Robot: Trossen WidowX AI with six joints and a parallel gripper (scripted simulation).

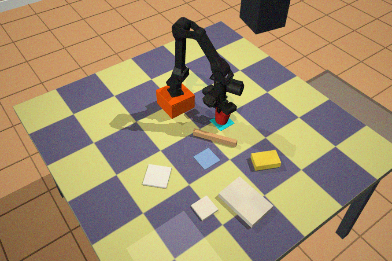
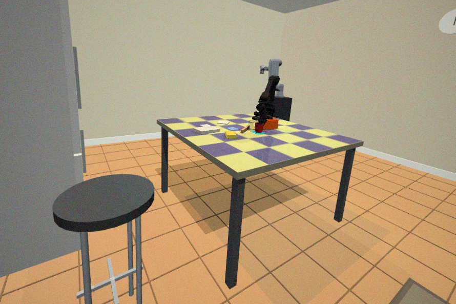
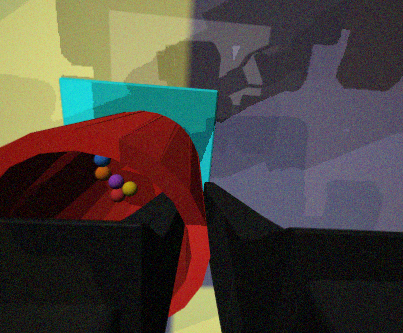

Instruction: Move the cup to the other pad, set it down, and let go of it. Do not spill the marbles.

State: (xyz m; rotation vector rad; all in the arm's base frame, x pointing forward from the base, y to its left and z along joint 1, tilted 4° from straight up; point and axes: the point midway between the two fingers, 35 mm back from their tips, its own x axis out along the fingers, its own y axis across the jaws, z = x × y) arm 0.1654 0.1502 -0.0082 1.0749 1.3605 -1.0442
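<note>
Now: gripper tip 3 cm short of the red cup and 1 cm to the right of it. Also, from my gripper tip: light blue pad (20 cm ahead, 15 cm to the right, 5 cm below); cyan pad (5 cm below, 3 cm ahead, 1 cm to the left); wooden bar (11 cm ahead, 7 cm to the right, 4 cm below).
</note>
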